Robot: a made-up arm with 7 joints. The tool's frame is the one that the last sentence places.
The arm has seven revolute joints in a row. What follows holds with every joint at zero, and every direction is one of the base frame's. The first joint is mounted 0.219 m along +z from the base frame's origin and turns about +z. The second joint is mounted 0.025 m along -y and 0.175 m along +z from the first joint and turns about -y. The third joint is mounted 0.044 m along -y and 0.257 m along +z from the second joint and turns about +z. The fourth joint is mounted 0.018 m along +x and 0.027 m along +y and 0.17 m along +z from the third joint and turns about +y. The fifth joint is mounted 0.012 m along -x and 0.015 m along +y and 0.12 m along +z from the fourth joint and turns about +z. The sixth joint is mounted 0.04 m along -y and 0.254 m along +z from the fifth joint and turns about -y. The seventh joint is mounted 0.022 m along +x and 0.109 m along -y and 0.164 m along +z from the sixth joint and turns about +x. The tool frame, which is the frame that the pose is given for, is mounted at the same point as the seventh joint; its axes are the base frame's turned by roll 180, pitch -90 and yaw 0 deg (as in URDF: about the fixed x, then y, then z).
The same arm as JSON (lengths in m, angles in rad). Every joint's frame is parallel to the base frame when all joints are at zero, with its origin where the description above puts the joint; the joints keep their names.
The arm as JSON. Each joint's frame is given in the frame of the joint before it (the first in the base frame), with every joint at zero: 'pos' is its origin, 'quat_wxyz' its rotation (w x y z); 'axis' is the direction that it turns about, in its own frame. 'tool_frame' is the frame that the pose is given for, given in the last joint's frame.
{"length_unit": "m", "angle_unit": "rad", "joints": [{"joint": "joint 1", "pos": [0.0, 0.0, 0.219], "quat_wxyz": [1.0, 0.0, 0.0, 0.0], "axis": [0.0, 0.0, 1.0]}, {"joint": "joint 2", "pos": [0.0, -0.025, 0.175], "quat_wxyz": [1.0, 0.0, 0.0, 0.0], "axis": [0.0, -1.0, 0.0]}, {"joint": "joint 3", "pos": [0.0, -0.044, 0.257], "quat_wxyz": [1.0, 0.0, 0.0, 0.0], "axis": [0.0, 0.0, 1.0]}, {"joint": "joint 4", "pos": [0.018, 0.027, 0.17], "quat_wxyz": [1.0, 0.0, 0.0, 0.0], "axis": [0.0, 1.0, 0.0]}, {"joint": "joint 5", "pos": [-0.012, 0.015, 0.12], "quat_wxyz": [1.0, 0.0, 0.0, 0.0], "axis": [0.0, 0.0, 1.0]}, {"joint": "joint 6", "pos": [0.0, -0.04, 0.254], "quat_wxyz": [1.0, 0.0, 0.0, 0.0], "axis": [0.0, -1.0, 0.0]}, {"joint": "joint 7", "pos": [0.022, -0.109, 0.164], "quat_wxyz": [1.0, 0.0, 0.0, 0.0], "axis": [1.0, 0.0, 0.0]}], "tool_frame": {"pos": [0.0, 0.0, 0.0], "quat_wxyz": [0.0, 0.707107, 0.0, 0.707107]}}
